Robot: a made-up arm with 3 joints.
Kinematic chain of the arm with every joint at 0, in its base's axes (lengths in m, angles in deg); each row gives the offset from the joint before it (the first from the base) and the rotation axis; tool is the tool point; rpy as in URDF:
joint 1: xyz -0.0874 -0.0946 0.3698 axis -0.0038 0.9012 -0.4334
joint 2: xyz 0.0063 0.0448 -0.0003 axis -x
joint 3: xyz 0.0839 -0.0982 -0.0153 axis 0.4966 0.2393 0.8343
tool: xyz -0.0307 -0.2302 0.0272 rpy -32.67 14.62 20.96
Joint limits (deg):
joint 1: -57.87..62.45
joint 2: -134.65..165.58
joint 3: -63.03..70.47
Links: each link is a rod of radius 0.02 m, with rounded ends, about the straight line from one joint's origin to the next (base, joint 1, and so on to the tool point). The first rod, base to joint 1, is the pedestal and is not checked.
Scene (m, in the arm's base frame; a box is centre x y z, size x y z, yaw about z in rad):
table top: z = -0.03
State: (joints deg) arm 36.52 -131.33 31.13
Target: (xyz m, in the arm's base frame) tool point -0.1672 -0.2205 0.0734
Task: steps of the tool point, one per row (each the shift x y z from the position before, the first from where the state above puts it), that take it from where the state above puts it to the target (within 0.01 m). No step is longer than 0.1 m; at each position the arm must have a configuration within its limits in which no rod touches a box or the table.
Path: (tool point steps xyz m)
1: -0.0478 -0.0448 -0.0372
2: -0.0428 -0.0574 -0.0250
3: -0.0357 -0.0665 -0.0109
4: -0.0270 -0.0717 0.0042
5: -0.0171 -0.0726 0.0197
6: -0.0070 -0.0691 0.0344

